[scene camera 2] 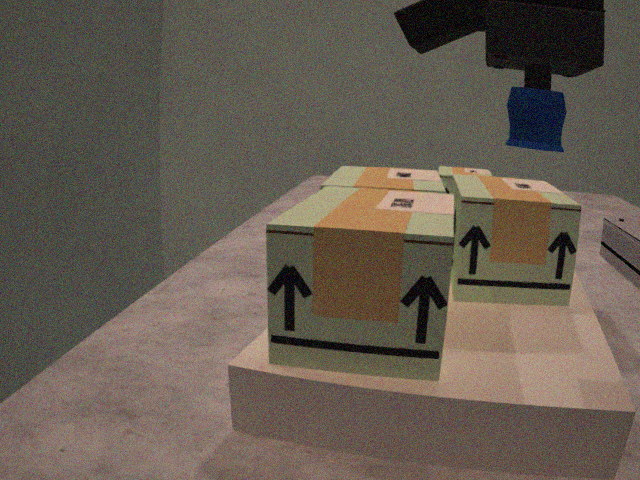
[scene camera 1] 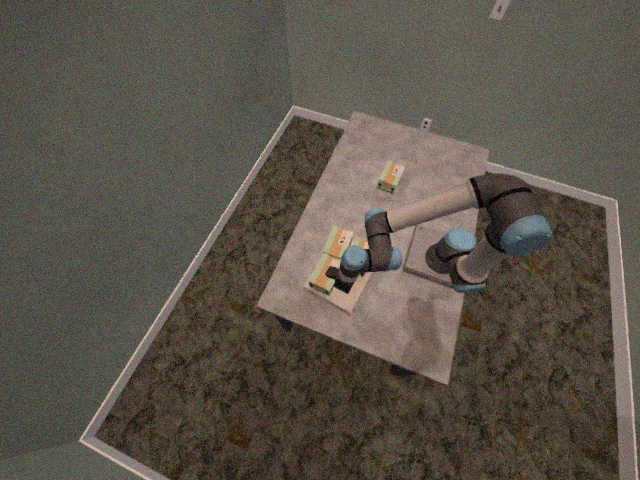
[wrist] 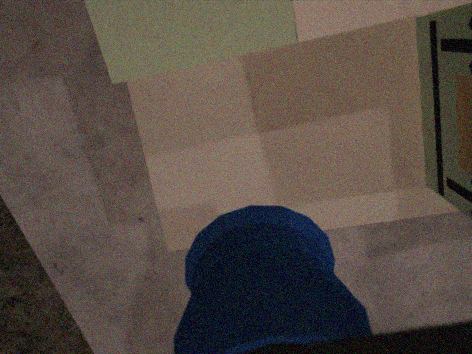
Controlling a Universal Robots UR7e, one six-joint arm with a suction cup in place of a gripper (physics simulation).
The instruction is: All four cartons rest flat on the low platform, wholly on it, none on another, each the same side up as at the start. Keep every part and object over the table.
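Where they show: hand, tool point: (scene camera 2: 534, 147) (wrist: 260, 272); arm's base, link origin: (scene camera 1: 441, 259).
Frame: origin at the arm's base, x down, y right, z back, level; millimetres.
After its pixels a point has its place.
Four pale green cartons with orange tape show. The near-left carton (scene camera 1: 321, 277) {x -73, y -396, z -428 mm} (scene camera 2: 356, 284) {x -43, y -434, z -416 mm} (wrist: 190, 35) {x -72, y -402, z -377 mm} and the right carton (scene camera 1: 360, 241) {x -72, y -154, z -364 mm} (scene camera 2: 519, 232) {x -47, y -282, z -325 mm} (wrist: 462, 120) {x -27, y -282, z -326 mm} stand upright on the low platform (scene camera 1: 347, 306) {x 12, y -426, z -274 mm} (scene camera 2: 413, 418) {x 28, y -447, z -376 mm} (wrist: 195, 115) {x 12, y -412, z -336 mm}. The far-left carton (scene camera 1: 338, 240) {x -73, y -203, z -453 mm} (scene camera 2: 385, 177) {x -73, y -217, z -449 mm} sits behind the near-left one; its base is hidden in scene camera 2. The fourth carton (scene camera 1: 391, 176) {x -25, y 305, z -406 mm} (scene camera 2: 467, 171) {x -25, y 334, z -409 mm} lies on the table apart from the platform. My suction cup (scene camera 2: 535, 147) (wrist: 260, 250) is open, holds nothing and hangs above carton height; arm parts hide it in scene camera 1.
The arm's grey base plate (scene camera 1: 431, 271) {x 0, y -83, z -16 mm} (scene camera 2: 622, 248) {x 26, y 33, z -157 mm} lies right of the platform. The arm (scene camera 1: 431, 206) {x -510, y -153, z -184 mm} reaches over the table (scene camera 1: 330, 325) {x 60, y -528, z -299 mm} (scene camera 2: 129, 361) {x 60, y -399, z -609 mm} (wrist: 60, 210) {x 60, y -532, z -266 mm} from there. The table's edge shows at the lower left of the wrist view.
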